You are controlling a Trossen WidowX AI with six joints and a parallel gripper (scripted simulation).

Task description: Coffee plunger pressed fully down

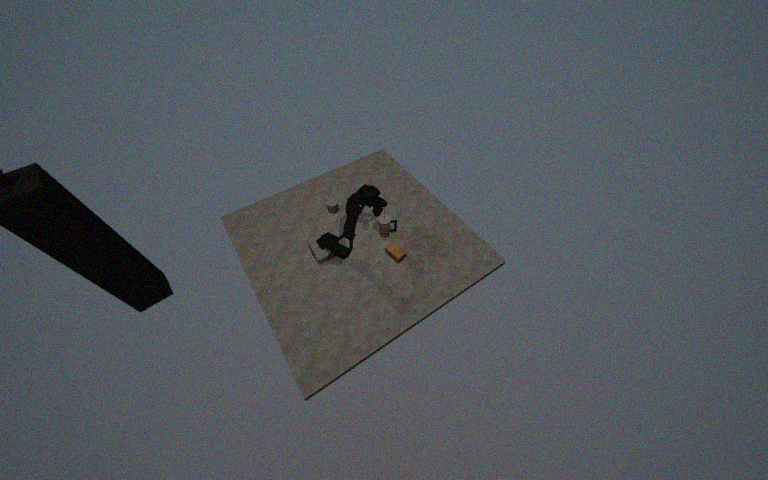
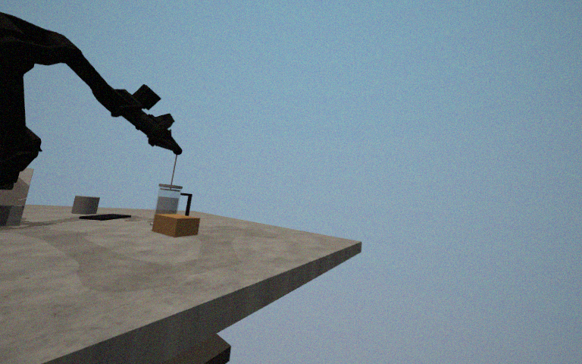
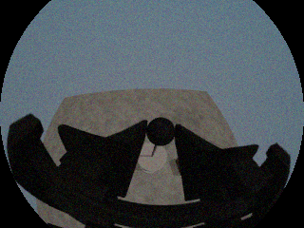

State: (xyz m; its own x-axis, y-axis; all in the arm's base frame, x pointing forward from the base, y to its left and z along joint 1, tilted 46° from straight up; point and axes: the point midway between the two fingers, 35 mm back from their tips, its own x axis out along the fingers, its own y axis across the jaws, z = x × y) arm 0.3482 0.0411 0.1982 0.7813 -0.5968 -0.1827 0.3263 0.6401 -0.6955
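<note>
Now: gripper tip 1 cm short of the glass coffee press, 1 cm to the left of it and 14 cm above it. Also, from my gripper tip: grey cup (13 cm behind, 39 cm to the left, 25 cm below); orange block (6 cm behind, 16 cm to the right, 26 cm below).
</note>
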